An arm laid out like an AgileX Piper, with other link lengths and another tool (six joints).
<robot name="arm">
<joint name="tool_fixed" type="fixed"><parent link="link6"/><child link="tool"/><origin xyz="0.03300 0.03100 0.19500" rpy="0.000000 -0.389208 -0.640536"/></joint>
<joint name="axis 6" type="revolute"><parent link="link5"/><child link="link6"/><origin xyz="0.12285 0.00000 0.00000" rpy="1.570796 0.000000 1.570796"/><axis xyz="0 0 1"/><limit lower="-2.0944" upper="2.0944"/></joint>
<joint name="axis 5" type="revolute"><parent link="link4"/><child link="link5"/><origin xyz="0.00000 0.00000 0.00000" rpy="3.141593 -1.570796 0.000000"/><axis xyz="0 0 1"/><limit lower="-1.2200" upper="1.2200"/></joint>
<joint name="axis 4" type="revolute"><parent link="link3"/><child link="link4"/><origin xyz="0.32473 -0.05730 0.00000" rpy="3.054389 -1.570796 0.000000"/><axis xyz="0 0 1"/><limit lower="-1.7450" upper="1.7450"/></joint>
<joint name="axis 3" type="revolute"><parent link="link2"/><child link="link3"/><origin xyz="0.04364 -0.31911 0.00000" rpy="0.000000 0.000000 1.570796"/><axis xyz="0 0 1"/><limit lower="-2.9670" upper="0.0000"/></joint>
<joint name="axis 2" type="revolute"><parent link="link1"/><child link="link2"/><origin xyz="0.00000 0.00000 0.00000" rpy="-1.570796 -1.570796 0.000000"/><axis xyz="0 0 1"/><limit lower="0.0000" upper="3.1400"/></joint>
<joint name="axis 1" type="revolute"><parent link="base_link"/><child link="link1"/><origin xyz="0.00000 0.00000 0.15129"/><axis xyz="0 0 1"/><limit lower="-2.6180" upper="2.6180"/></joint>
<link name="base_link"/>
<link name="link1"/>
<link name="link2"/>
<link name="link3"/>
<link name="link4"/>
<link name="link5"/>
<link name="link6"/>
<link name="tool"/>
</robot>
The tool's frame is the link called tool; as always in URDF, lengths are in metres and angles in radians.
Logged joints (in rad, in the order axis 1, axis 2, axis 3, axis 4, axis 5, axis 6), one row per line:
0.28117, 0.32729, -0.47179, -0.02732, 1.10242, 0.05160
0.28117, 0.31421, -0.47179, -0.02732, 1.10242, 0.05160
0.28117, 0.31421, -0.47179, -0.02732, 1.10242, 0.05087
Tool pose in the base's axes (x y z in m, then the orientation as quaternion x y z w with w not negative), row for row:
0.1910, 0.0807, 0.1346, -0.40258, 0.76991, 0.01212, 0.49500
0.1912, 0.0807, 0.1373, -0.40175, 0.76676, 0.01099, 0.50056
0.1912, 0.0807, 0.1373, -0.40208, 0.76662, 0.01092, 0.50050
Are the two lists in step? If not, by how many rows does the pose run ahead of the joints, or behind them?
They are in step.
